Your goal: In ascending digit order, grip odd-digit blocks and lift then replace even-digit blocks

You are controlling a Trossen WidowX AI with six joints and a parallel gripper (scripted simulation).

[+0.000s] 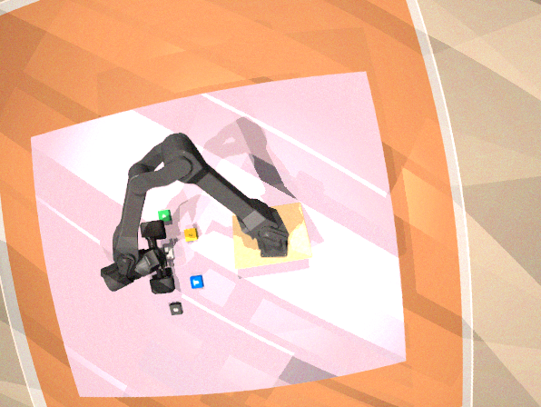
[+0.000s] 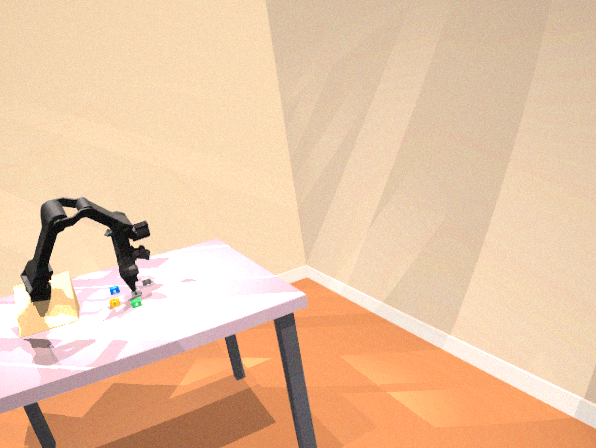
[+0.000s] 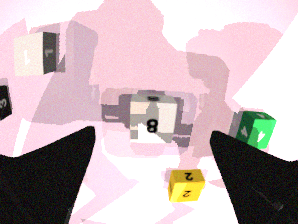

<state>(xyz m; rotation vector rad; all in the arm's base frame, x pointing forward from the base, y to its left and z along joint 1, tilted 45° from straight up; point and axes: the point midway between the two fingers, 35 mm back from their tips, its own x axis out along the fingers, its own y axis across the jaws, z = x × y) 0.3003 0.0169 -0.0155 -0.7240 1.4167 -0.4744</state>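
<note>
Now: gripper tip 2 cm above the white block. The rest, counted from my gripper tip: green block (10 cm to the right, 2 cm below, 1 cm ahead); then yellow block (7 cm behind, 5 cm to the right, 2 cm below); then blue block (8 cm to the left, 8 cm behind, 2 cm below).
</note>
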